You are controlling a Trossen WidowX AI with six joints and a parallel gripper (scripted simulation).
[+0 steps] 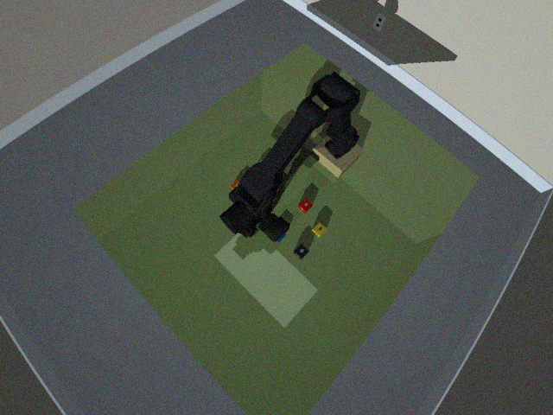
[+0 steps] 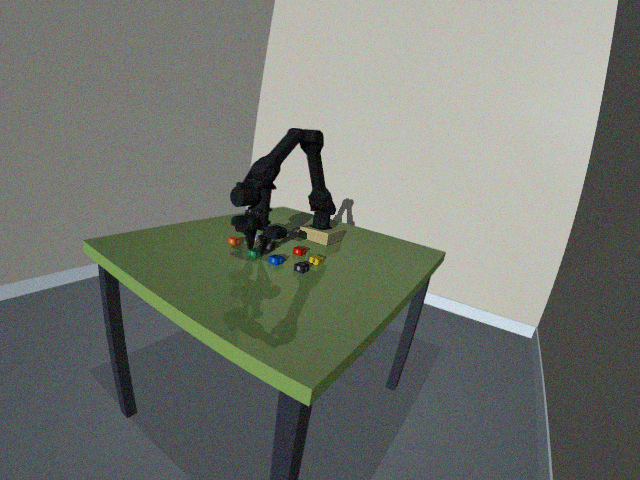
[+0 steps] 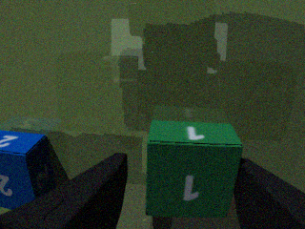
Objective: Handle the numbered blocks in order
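The green block lies right at my gripper tip. Also, from my gripper tip: blue block 20 mm behind, 70 mm to the left; grey block 100 mm behind, 50 mm to the right; orange block 10 mm behind, 130 mm to the right.
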